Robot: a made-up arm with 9 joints. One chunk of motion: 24 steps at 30 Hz.
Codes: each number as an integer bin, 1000 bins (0 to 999) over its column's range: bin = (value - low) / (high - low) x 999, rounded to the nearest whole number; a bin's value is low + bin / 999 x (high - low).
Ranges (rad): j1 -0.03..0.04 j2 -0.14..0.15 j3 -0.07..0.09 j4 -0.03..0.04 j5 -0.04..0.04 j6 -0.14..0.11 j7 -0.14..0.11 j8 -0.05..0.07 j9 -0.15..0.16
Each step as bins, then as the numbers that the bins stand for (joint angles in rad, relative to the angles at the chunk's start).
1 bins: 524 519 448 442 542 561 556 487 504
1 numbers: 0.0067 0.0107 0.0018 0.0010 0.0034 0.0004 -0.0009 0.0085 0.0064
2 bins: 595 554 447 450 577 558 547 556 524
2 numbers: 0.0117 0.0208 0.0016 0.0015 0.0062 -0.0004 -0.0031 0.0168 0.0126
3 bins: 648 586 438 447 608 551 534 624 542
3 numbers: 0.0154 0.0301 0.0002 0.0013 0.0087 -0.0021 -0.0064 0.0250 0.0182
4 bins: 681 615 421 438 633 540 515 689 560
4 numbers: 0.0177 0.0385 -0.0026 0.0007 0.0107 -0.0049 -0.0111 0.0328 0.0238
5 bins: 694 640 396 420 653 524 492 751 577
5 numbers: 0.0186 0.0458 -0.0066 -0.0006 0.0123 -0.0089 -0.0169 0.0402 0.0290
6 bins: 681 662 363 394 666 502 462 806 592
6 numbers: 0.0177 0.0522 -0.0119 -0.0024 0.0133 -0.0144 -0.0244 0.0468 0.0337
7 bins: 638 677 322 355 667 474 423 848 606
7 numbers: 0.0147 0.0565 -0.0184 -0.0051 0.0134 -0.0214 -0.0341 0.0519 0.0380
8 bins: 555 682 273 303 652 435 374 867 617
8 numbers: 0.0089 0.0580 -0.0263 -0.0088 0.0122 -0.0311 -0.0464 0.0541 0.0415
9 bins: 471 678 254 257 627 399 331 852 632
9 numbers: 0.0030 0.0568 -0.0293 -0.0120 0.0102 -0.0402 -0.0572 0.0523 0.0461
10 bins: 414 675 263 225 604 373 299 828 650
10 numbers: -0.0010 0.0559 -0.0279 -0.0142 0.0084 -0.0467 -0.0652 0.0495 0.0517
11 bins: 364 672 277 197 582 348 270 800 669
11 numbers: -0.0045 0.0551 -0.0256 -0.0162 0.0066 -0.0529 -0.0724 0.0461 0.0576
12 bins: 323 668 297 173 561 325 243 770 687
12 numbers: -0.0074 0.0539 -0.0224 -0.0179 0.0049 -0.0587 -0.0792 0.0425 0.0632
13 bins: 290 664 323 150 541 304 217 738 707
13 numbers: -0.0097 0.0528 -0.0183 -0.0195 0.0033 -0.0639 -0.0857 0.0386 0.0694
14 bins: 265 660 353 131 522 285 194 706 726
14 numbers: -0.0114 0.0516 -0.0135 -0.0208 0.0018 -0.0687 -0.0915 0.0348 0.0753
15 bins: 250 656 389 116 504 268 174 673 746
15 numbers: -0.0125 0.0504 -0.0077 -0.0219 0.0004 -0.0729 -0.0965 0.0308 0.0815
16 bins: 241 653 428 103 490 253 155 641 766
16 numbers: -0.0131 0.0496 -0.0015 -0.0228 -0.0008 -0.0767 -0.1012 0.0270 0.0877
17 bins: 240 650 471 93 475 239 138 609 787
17 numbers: -0.0132 0.0487 0.0054 -0.0235 -0.0020 -0.0802 -0.1055 0.0232 0.0942
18 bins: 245 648 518 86 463 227 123 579 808
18 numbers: -0.0128 0.0481 0.0130 -0.0240 -0.0029 -0.0832 -0.1092 0.0195 0.1007
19 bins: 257 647 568 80 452 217 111 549 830
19 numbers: -0.0120 0.0478 0.0210 -0.0244 -0.0038 -0.0857 -0.1122 0.0159 0.1076
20 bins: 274 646 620 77 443 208 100 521 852
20 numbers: -0.0108 0.0475 0.0293 -0.0246 -0.0045 -0.0879 -0.1150 0.0126 0.1144
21 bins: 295 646 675 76 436 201 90 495 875
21 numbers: -0.0093 0.0475 0.0381 -0.0247 -0.0051 -0.0897 -0.1175 0.0095 0.1215
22 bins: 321 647 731 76 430 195 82 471 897
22 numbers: -0.0075 0.0478 0.0471 -0.0247 -0.0056 -0.0912 -0.1195 0.0066 0.1283
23 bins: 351 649 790 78 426 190 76 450 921
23 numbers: -0.0054 0.0484 0.0565 -0.0245 -0.0059 -0.0925 -0.1210 0.0041 0.1358
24 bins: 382 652 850 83 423 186 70 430 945
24 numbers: -0.0032 0.0493 0.0661 -0.0242 -0.0061 -0.0935 -0.1225 0.0017 0.1432
